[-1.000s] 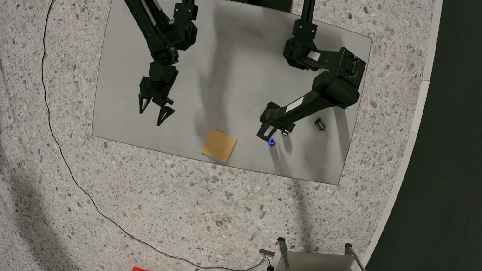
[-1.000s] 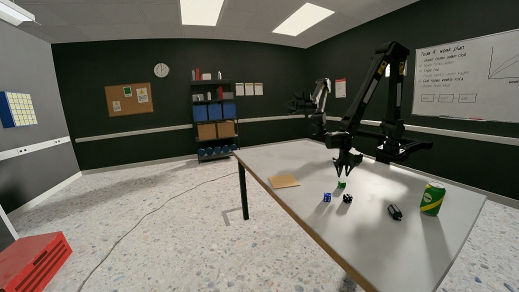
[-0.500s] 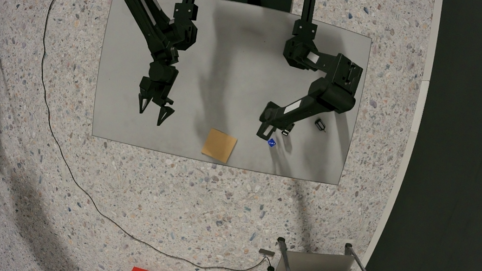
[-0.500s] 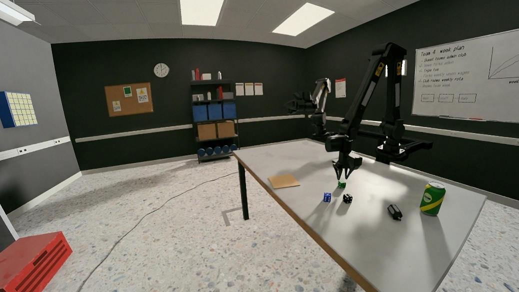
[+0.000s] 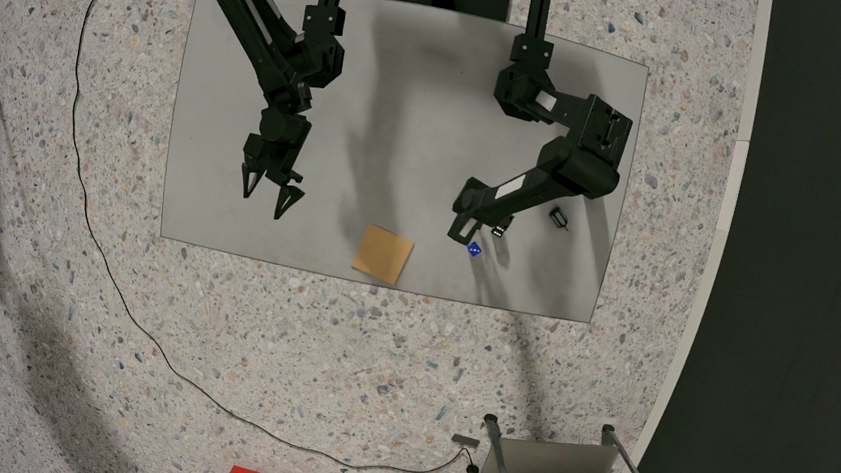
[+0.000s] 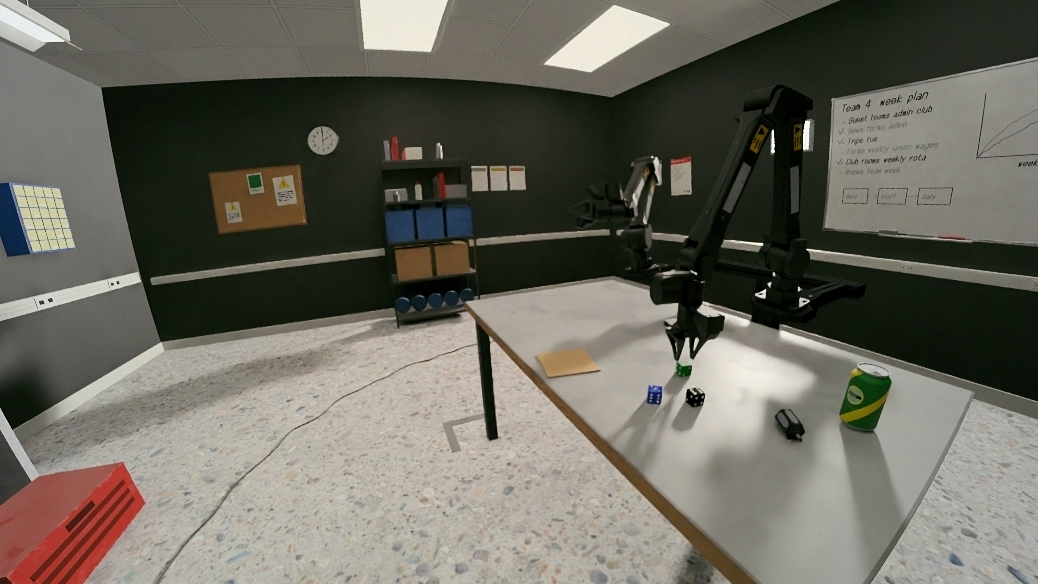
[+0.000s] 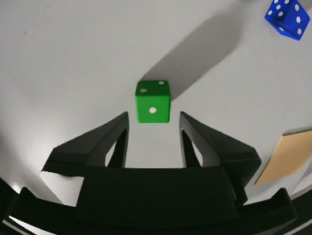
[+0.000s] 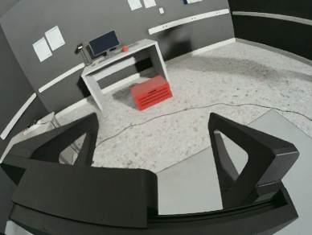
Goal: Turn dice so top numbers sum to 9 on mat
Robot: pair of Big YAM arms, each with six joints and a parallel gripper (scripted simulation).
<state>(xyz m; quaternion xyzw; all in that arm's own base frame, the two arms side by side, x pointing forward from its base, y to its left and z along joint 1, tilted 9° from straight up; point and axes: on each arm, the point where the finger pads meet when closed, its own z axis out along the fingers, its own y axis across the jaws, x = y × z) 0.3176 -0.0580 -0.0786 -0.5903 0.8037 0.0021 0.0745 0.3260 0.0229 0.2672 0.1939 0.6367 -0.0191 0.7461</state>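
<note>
The green die lies 3 cm below my left hand. From my left hand the other things lie so: black die (9 cm ahead, 10 cm to the left, 3 cm below); blue die (15 cm ahead, 5 cm to the left, 3 cm below); brown square mat (21 cm ahead, 22 cm to the right, 5 cm below).
</note>
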